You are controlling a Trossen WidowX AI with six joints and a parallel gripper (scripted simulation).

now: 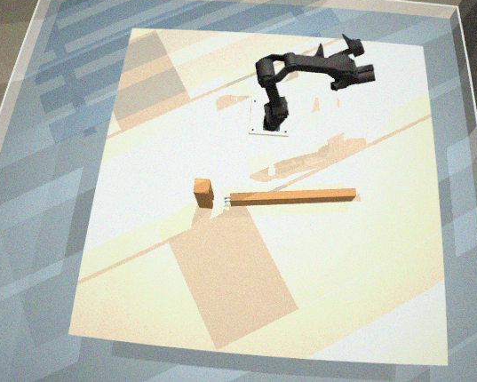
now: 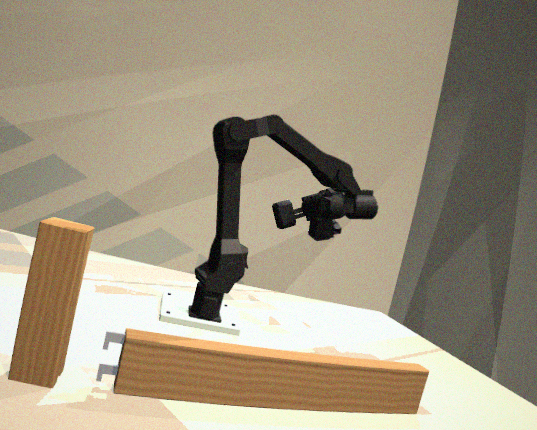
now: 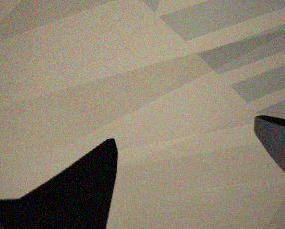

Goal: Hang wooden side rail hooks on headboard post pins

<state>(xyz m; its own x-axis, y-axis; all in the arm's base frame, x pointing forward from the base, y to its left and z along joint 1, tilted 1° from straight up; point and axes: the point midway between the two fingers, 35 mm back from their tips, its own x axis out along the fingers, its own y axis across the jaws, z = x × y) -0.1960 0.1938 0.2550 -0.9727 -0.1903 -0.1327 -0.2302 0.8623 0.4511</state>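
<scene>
Right now the headboard post is 56 cm ahead of my gripper tip, 40 cm to the right of it and 19 cm below it.
</scene>
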